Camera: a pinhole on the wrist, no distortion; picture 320 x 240 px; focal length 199.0 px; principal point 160.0 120.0 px. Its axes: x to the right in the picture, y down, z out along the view. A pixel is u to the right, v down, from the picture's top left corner.
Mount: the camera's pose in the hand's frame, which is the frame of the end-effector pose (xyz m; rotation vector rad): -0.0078 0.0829 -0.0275 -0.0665 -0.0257 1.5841
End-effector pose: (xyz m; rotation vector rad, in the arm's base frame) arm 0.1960 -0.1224 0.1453 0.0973 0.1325 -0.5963
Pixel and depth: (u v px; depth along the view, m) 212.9 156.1 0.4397
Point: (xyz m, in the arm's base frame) 0.2593 0.0615 0.5722
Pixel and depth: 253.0 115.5 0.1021
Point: 0.2684 -0.0155 0.2265
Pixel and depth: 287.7 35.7 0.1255
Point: 0.3303 -0.0178 0.2460
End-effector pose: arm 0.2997 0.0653 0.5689 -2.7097 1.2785 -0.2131
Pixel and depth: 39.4 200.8 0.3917
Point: 0.3601 0.3250 0.2297
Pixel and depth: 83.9 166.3 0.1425
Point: 0.2665 0.0903 0.4478
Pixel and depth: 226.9 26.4 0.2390
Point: 0.2670 -0.0978 0.3323
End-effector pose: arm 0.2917 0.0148 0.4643 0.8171 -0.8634 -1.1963
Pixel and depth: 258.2 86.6 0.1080
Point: 0.2804 0.0301 0.6237
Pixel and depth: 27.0 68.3 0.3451
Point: -0.0504 -0.0978 0.4968
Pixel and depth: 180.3 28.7 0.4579
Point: -0.0139 -0.1644 0.8104
